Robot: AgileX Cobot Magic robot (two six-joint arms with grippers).
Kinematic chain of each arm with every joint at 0, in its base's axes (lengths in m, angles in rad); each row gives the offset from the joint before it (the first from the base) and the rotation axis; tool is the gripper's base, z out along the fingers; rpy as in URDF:
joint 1: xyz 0 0 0.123 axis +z
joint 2: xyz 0 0 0 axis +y
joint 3: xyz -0.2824 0 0.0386 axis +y
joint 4: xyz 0.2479 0 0.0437 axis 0.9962 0 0.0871
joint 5: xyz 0 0 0 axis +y
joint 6: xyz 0.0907 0 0.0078 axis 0.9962 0 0.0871
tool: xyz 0 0 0 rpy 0 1.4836 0
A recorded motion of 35 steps. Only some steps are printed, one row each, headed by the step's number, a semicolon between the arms.
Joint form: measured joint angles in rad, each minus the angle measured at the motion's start. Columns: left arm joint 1, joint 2, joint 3, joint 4, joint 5, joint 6; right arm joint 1, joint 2, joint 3, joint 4, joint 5, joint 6.
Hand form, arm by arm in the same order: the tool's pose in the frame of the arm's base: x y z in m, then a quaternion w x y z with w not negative. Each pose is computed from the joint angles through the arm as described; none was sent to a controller.
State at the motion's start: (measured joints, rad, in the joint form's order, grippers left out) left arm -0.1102 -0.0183 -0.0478 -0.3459 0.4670 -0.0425; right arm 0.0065 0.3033 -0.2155 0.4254 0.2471 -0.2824
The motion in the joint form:
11: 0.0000 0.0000 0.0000 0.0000 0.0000 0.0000; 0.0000 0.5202 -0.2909 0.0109 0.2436 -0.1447
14: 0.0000 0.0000 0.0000 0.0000 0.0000 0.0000; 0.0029 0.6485 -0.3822 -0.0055 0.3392 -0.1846
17: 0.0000 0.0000 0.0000 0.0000 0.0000 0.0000; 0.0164 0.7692 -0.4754 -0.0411 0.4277 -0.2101
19: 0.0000 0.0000 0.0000 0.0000 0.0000 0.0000; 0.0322 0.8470 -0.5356 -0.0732 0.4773 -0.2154
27: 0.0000 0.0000 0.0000 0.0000 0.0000 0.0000; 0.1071 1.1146 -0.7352 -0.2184 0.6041 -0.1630
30: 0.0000 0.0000 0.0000 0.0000 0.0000 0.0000; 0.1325 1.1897 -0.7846 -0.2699 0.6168 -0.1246
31: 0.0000 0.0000 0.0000 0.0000 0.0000 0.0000; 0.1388 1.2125 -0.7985 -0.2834 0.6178 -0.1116
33: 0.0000 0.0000 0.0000 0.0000 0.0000 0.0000; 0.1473 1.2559 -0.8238 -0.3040 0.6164 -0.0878
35: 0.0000 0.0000 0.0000 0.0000 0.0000 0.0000; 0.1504 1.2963 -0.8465 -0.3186 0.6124 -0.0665
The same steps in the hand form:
11: 0.0458 -0.0191 0.1906 0.56584 -0.05173 0.79902 -0.19675; 0.1547 0.0192 0.2644 0.42959 -0.06257 0.89695 0.08380
14: 0.0458 -0.0191 0.1906 0.56584 -0.05173 0.79902 -0.19675; 0.1760 0.0222 0.2660 0.37280 -0.09747 0.91870 0.08663
17: 0.0458 -0.0191 0.1906 0.56584 -0.05173 0.79902 -0.19675; 0.1974 0.0259 0.2666 0.31964 -0.13540 0.93385 0.08613
19: 0.0458 -0.0191 0.1906 0.56584 -0.05173 0.79902 -0.19675; 0.2118 0.0291 0.2656 0.28649 -0.15922 0.94105 0.08362
27: 0.0458 -0.0191 0.1906 0.56584 -0.05173 0.79902 -0.19675; 0.2636 0.0443 0.2508 0.18032 -0.21856 0.95719 0.05912
30: 0.0458 -0.0191 0.1906 0.56584 -0.05173 0.79902 -0.19675; 0.2786 0.0498 0.2425 0.15705 -0.22627 0.96025 0.04538
31: 0.0458 -0.0191 0.1906 0.56584 -0.05173 0.79902 -0.19675; 0.2832 0.0514 0.2396 0.15110 -0.22657 0.96130 0.04167
33: 0.0458 -0.0191 0.1906 0.56584 -0.05173 0.79902 -0.19675; 0.2922 0.0538 0.2334 0.14133 -0.22448 0.96350 0.03602
35: 0.0458 -0.0191 0.1906 0.56584 -0.05173 0.79902 -0.19675; 0.3007 0.0550 0.2271 0.13357 -0.21938 0.96593 0.03196

